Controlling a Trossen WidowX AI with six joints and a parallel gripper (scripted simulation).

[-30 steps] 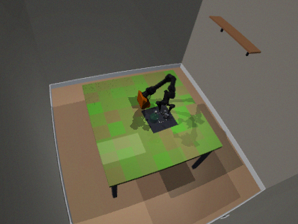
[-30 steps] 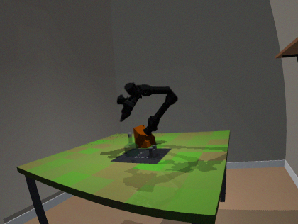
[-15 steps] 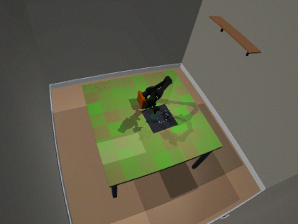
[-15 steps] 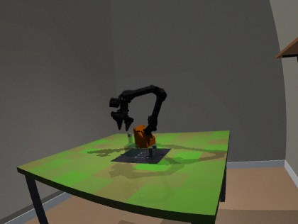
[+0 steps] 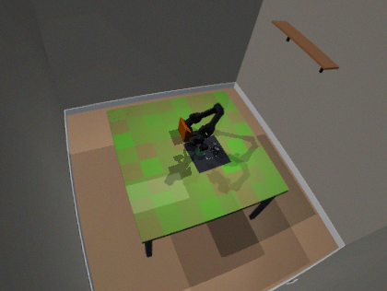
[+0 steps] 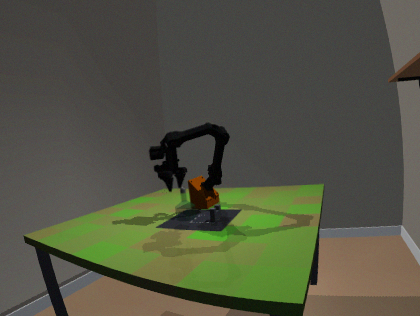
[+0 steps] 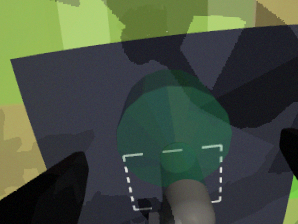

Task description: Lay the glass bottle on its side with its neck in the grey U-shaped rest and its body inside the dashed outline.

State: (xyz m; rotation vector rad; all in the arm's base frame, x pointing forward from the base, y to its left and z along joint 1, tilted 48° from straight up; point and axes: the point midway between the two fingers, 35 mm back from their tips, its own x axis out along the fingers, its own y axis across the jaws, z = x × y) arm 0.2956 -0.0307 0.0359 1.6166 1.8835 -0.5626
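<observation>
Right now the green glass bottle is 1 cm behind my gripper tip, 4 cm to the left of it and 5 cm below it. Round my gripper tip: dark mat (2 cm behind, 12 cm to the left, 14 cm below).
</observation>
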